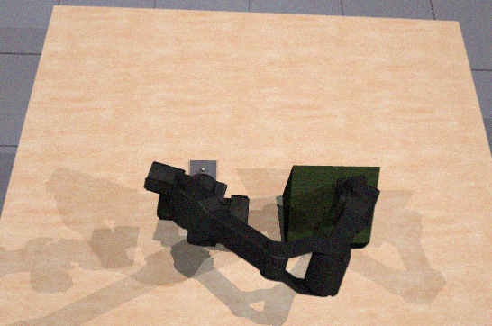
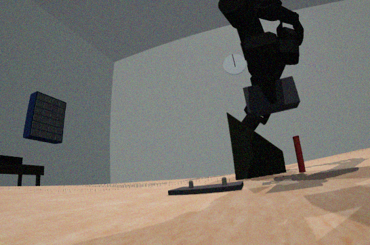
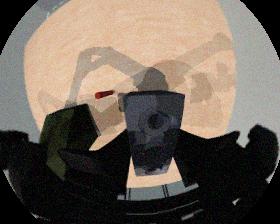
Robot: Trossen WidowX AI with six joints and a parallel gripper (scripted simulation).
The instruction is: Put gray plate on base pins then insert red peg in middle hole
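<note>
The base is 140 mm to the right of my gripper tip and 120 mm below it. Also, from my gripper tip: gray plate (30 mm above); red peg (80 mm behind, 60 mm to the left, 90 mm below).
</note>
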